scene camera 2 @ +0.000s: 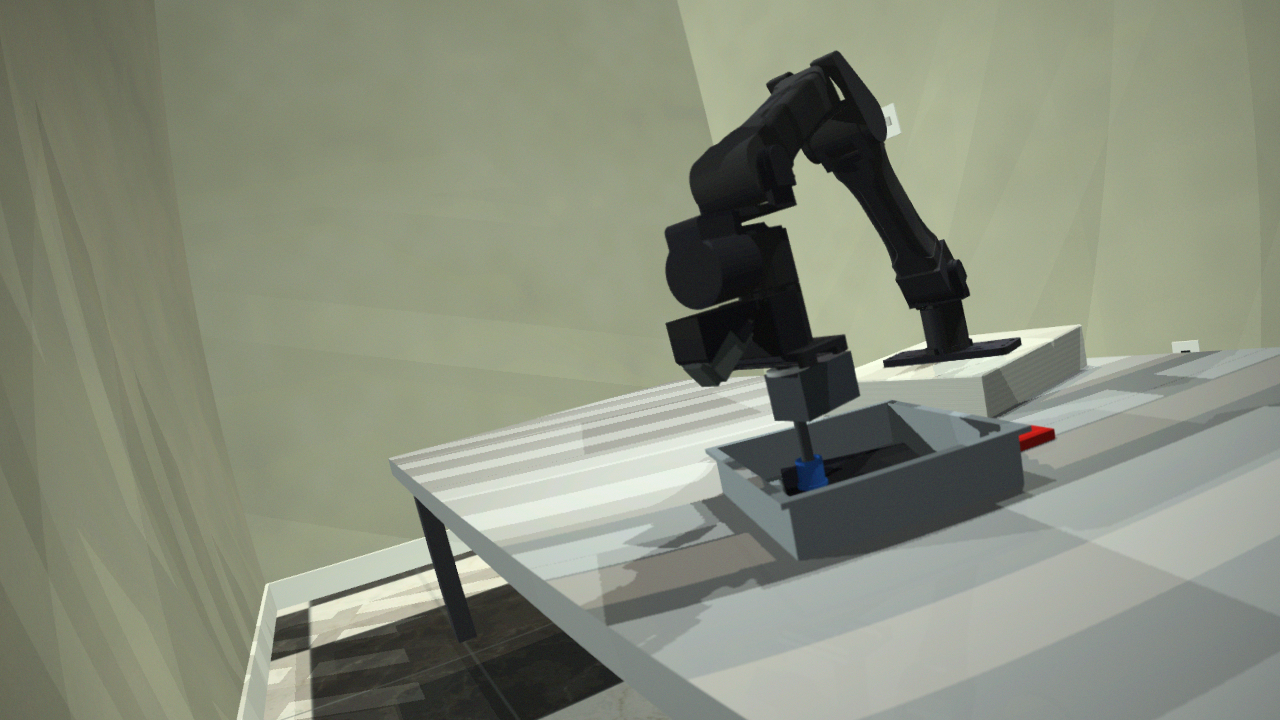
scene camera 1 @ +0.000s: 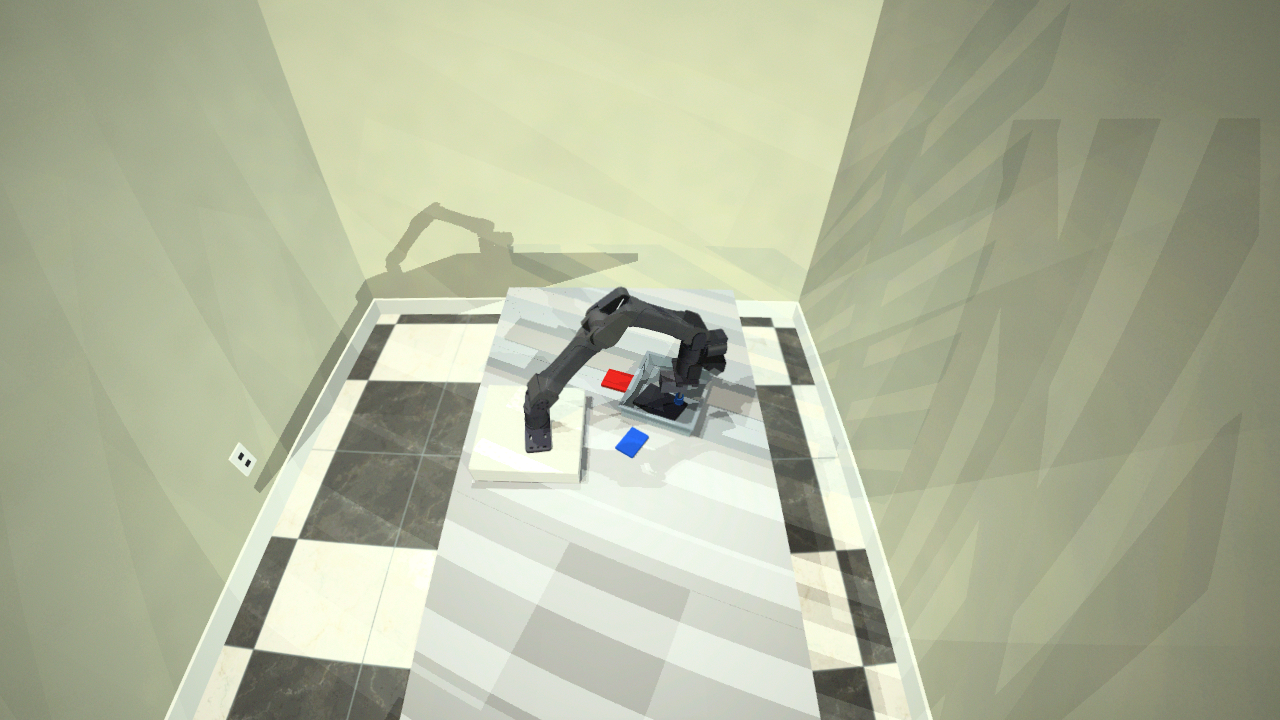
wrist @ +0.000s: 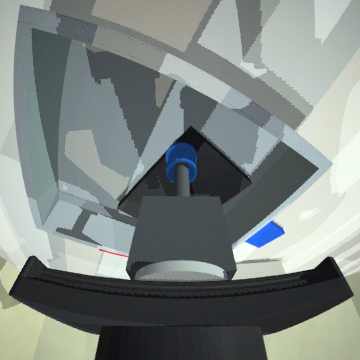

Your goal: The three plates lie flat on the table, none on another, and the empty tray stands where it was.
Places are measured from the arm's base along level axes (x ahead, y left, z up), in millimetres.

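Pixels of known places: end effector, tool point: (scene camera 1: 678, 403) (wrist: 180, 151); arm's base, origin of the base link: (scene camera 2: 950, 356) (scene camera 1: 537, 422).
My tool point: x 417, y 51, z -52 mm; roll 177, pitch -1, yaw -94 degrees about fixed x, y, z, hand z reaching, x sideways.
Observation:
Ahead of a thing's pixels: the offset from my tool point to its middle. Level surfaces: height alone.
My suction cup (scene camera 1: 680, 400) (scene camera 2: 810, 475) (wrist: 181, 157) is blue and sits inside the grey tray @[27 mm back, 29 mm left, 21 mm up] (scene camera 1: 653, 419) (scene camera 2: 895, 510) (wrist: 43, 125), pressed on the top of a black plate @[55 mm back, 5 mm left, 4 mm up] (scene camera 1: 663, 407) (scene camera 2: 872, 460) (wrist: 221, 171) that lies low in the tray. A red plate @[162 mm back, 113 mm left, 1 mm up] (scene camera 1: 616, 379) (scene camera 2: 1036, 436) lies flat on the table just left of the tray; in the wrist view only a red sliver of this plate (wrist: 113, 253) shows. A blue plate @[160 mm back, 119 mm right, 1 mm up] (scene camera 1: 632, 442) (wrist: 265, 234) lies flat on the table in front of the tray.
The arm's base stands on a white block (scene camera 1: 500, 447) (scene camera 2: 1012, 376) left of the plates. The table @[4 mm down] (scene camera 1: 626, 573) (scene camera 2: 985, 609) stretches far to the front. The tray walls rise around the cup on all sides.

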